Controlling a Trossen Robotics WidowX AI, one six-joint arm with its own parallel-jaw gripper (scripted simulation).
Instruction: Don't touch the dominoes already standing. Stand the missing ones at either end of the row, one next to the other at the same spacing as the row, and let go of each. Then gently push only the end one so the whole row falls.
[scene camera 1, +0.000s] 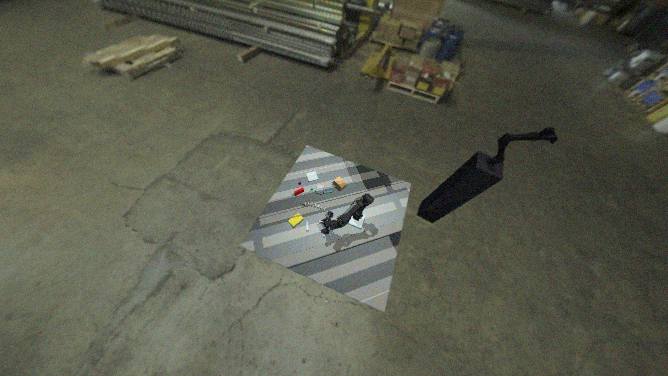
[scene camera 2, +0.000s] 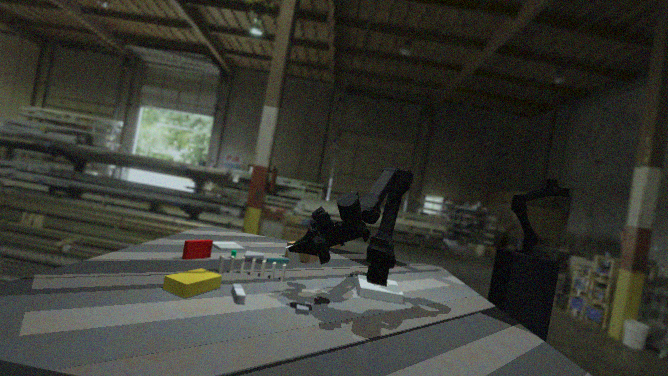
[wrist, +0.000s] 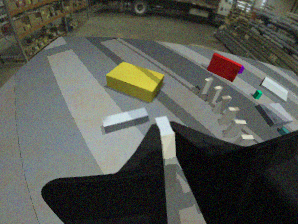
Path:
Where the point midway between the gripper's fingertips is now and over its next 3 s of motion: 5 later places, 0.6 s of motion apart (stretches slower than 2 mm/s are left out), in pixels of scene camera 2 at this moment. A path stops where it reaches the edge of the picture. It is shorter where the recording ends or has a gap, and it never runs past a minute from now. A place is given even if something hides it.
The gripper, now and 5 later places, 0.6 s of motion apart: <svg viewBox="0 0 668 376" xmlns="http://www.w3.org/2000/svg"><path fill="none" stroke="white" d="M288 249L300 243L309 239L309 242L305 253L302 264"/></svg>

